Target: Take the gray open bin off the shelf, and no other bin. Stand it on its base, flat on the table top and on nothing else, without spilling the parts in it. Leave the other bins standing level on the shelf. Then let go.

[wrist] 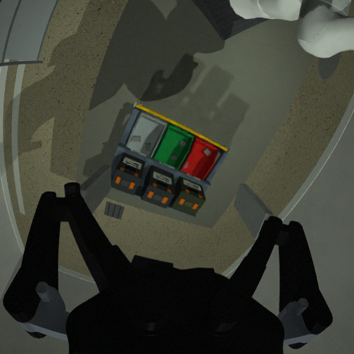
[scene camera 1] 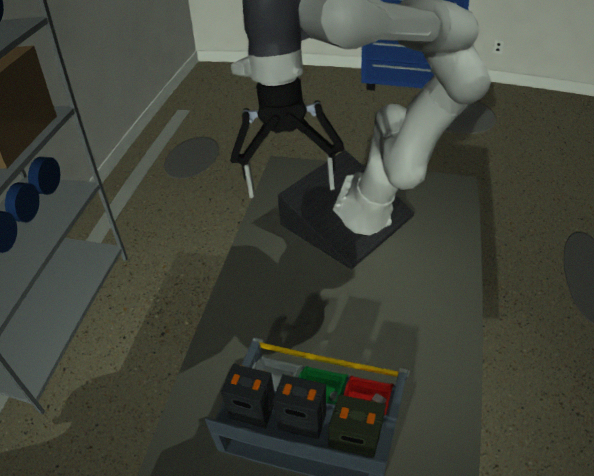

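The gray open bin stands in the upper row of the small blue-gray shelf, at the left end beside the green bin. In the wrist view small gray parts show in it; in the scene view a dark case hides much of it. The red bin is at the right end. The shelf stands on the gray table top. My gripper is open and empty, high above the table top and well apart from the shelf.
Two dark cases and an olive case stand in the shelf's front row. A yellow bar runs along its back. The dark robot base block is behind. A tall rack stands at left.
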